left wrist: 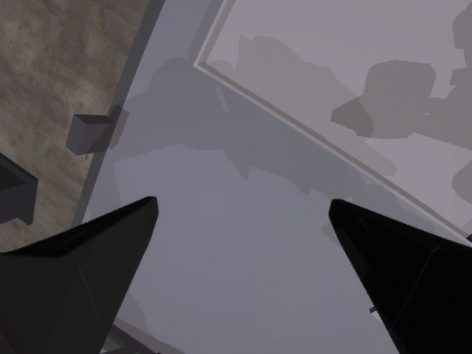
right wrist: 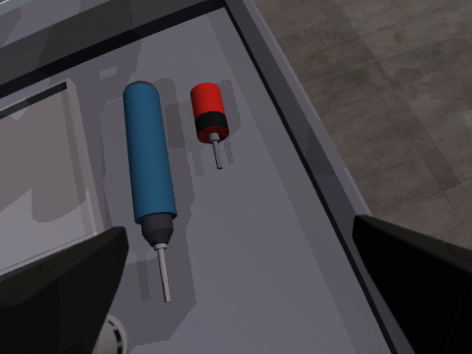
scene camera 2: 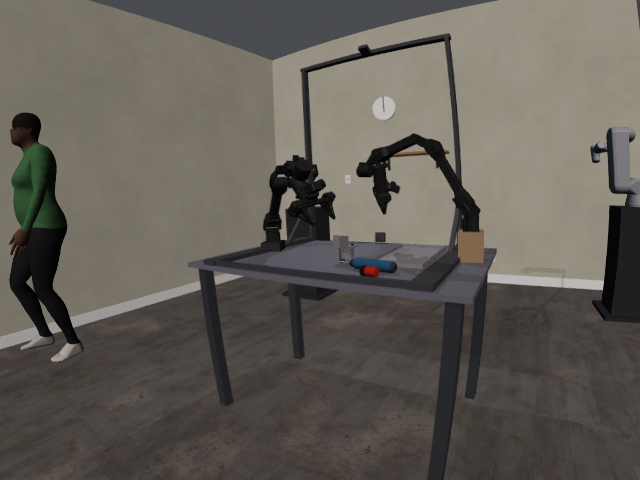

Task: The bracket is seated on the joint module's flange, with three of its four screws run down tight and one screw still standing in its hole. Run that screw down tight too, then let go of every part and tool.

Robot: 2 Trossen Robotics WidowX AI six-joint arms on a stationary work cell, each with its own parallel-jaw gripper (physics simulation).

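Seen in the pictures: left gripper, between the fingertips: (left wrist: pixel 245 206) (scene camera 2: pixel 383 211); right gripper, between the fingertips: (right wrist: pixel 241 232) (scene camera 2: pixel 324 222); left arm's base, origin of its link: (scene camera 2: pixel 471 230); right arm's base, origin of its link: (scene camera 2: pixel 272 241).
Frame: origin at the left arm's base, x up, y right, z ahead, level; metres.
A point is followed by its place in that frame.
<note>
The joint module (scene camera 2: pixel 345 254) @(x -0.080, y -0.137, z 0.478 m) stands upright on the table, with a pale grey block-like part (scene camera 2: pixel 340 241) @(x -0.028, y -0.143, z 0.494 m) at its top, probably the bracket. The screws are too small to tell. Part of a round ringed piece (right wrist: pixel 114 336) @(x -0.097, y -0.138, z 0.485 m) shows at the lower left of the right wrist view. A blue driver with a dark nose and thin bit (scene camera 2: pixel 373 265) @(x -0.091, y -0.257, z 0.327 m) (right wrist: pixel 148 152) @(x -0.076, y -0.239, z 0.347 m) lies on the table. A shorter red driver with a black band (scene camera 2: pixel 370 271) @(x -0.093, y -0.332, z 0.314 m) (right wrist: pixel 207 102) @(x -0.082, y -0.316, z 0.323 m) lies beside it. My left gripper (scene camera 2: pixel 384 210) @(x 0.068, y 0.138, z 0.398 m) (left wrist: pixel 245 206) @(x 0.068, y 0.138, z 0.398 m) is open and empty above the table. My right gripper (scene camera 2: pixel 322 220) @(x 0.061, y -0.288, z 0.488 m) (right wrist: pixel 241 232) @(x 0.061, y -0.288, z 0.488 m) is open and empty, above and apart from the drivers.
A shallow pale tray (left wrist: pixel 280 120) @(x -0.099, y 0.140, z 0.356 m) (right wrist: pixel 80 135) @(x -0.105, y -0.167, z 0.261 m) lies on the table near the blue driver. Dark raised rails (scene camera 2: pixel 310 274) (right wrist: pixel 150 31) @(x -0.110, y -0.301, z 0.152 m) border the work area. A tan box (scene camera 2: pixel 470 245) @(x -0.049, y -0.050, z 0.002 m) is at the left arm's base. A tall dark frame (scene camera 2: pixel 306 113) @(x 0.635, y 0.406, z 0.899 m) rises behind. A person (scene camera 2: pixel 38 191) stands at the far left.
</note>
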